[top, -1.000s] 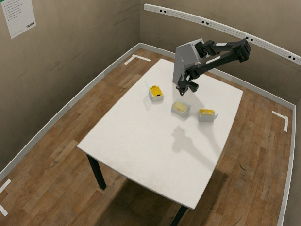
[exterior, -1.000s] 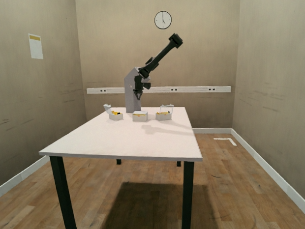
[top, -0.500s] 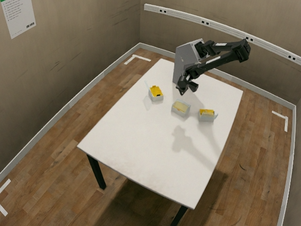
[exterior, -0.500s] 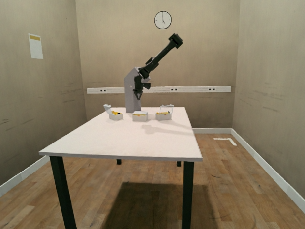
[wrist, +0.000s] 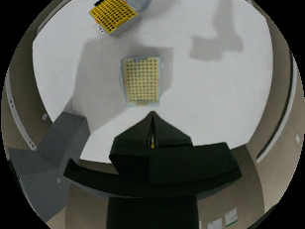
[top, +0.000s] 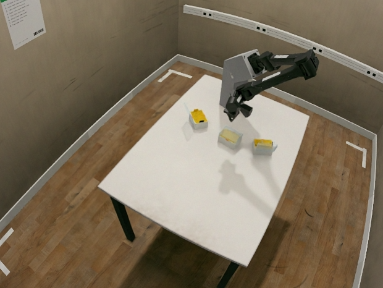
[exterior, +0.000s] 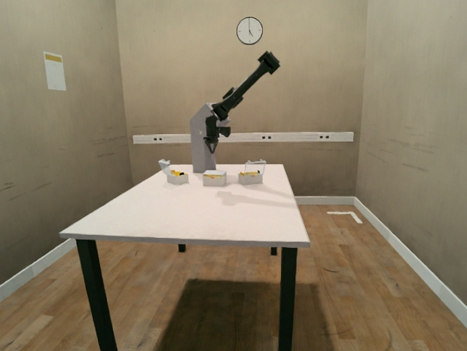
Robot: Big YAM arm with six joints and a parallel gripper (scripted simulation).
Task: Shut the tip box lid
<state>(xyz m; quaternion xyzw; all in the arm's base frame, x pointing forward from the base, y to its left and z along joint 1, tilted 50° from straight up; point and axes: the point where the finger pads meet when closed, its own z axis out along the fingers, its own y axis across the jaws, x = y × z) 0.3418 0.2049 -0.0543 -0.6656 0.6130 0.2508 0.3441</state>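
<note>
Now: the lid 130 mm below my hand and 30 mm behind it. Also, from my hand: yellow rack: 140 mm below, 30 mm behind; box: 260 mm to the right, 130 mm below; tip box TB4: 150 mm below, 30 mm behind.
</note>
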